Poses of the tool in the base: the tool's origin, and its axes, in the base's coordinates. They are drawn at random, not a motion.
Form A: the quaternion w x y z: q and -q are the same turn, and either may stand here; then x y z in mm.
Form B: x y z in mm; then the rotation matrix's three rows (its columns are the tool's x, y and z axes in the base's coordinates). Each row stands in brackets. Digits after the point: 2 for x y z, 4 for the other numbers.
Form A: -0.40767, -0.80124, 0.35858, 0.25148, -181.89, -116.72, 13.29
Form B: [-181.89, -116.72, 13.29], [[0.6164, -0.3696, -0.6954], [-0.7797, -0.4105, -0.4729], [-0.1106, 0.8336, -0.5411]]
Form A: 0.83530, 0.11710, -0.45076, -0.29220, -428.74, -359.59, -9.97
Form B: [-428.74, -359.59, -9.97], [[0.4229, 0.3826, -0.8215], [-0.5937, 0.8018, 0.0678], [0.6846, 0.4590, 0.5662]]
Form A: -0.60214, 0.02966, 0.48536, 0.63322, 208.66, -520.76, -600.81
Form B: [208.66, -520.76, -600.81], [[-0.2731, 0.7914, -0.5469], [-0.7338, 0.1963, 0.6504], [0.6221, 0.5790, 0.5271]]
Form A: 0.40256, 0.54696, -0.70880, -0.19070, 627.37, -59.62, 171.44
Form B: [627.37, -59.62, 171.44], [[-0.0775, -0.6218, -0.7793], [-0.9289, 0.3289, -0.1700], [0.3621, 0.7107, -0.6032]]
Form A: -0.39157, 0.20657, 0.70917, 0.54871, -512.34, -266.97, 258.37
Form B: [-512.34, -266.97, 258.37], [[-0.6080, 0.7227, -0.3287], [-0.1367, 0.3125, 0.9400], [0.7821, 0.6165, -0.0912]]
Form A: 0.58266, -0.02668, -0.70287, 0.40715, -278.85, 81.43, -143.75
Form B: [-278.85, 81.43, -143.75], [[-0.3196, -0.4370, -0.8408], [0.5120, 0.6670, -0.5413], [0.7973, -0.6034, 0.0105]]
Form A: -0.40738, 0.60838, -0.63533, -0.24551, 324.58, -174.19, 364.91
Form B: [324.58, -174.19, 364.91], [[0.0722, -0.9731, 0.2189], [-0.5730, 0.1392, 0.8076], [-0.8164, -0.1837, -0.5475]]
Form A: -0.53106, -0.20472, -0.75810, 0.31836, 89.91, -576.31, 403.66
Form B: [89.91, -576.31, 403.66], [[-0.3521, 0.6485, 0.6748], [-0.0277, 0.7135, -0.7001], [-0.9355, -0.2653, -0.2332]]
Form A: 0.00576, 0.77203, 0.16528, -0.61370, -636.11, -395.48, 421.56
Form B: [-636.11, -395.48, 421.56], [[0.1921, 0.2623, -0.9457], [0.2481, -0.9453, -0.2118], [-0.9495, -0.1940, -0.2467]]
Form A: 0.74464, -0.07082, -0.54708, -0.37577, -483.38, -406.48, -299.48
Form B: [-483.38, -406.48, -299.48], [[0.1190, 0.6371, -0.7615], [-0.4821, 0.7076, 0.5166], [0.8680, 0.3057, 0.3914]]
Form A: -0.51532, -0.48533, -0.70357, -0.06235, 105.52, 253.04, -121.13
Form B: [105.52, 253.04, -121.13], [[0.0022, 0.6187, 0.7856], [0.7472, 0.5211, -0.4125], [-0.6646, 0.5879, -0.4611]]
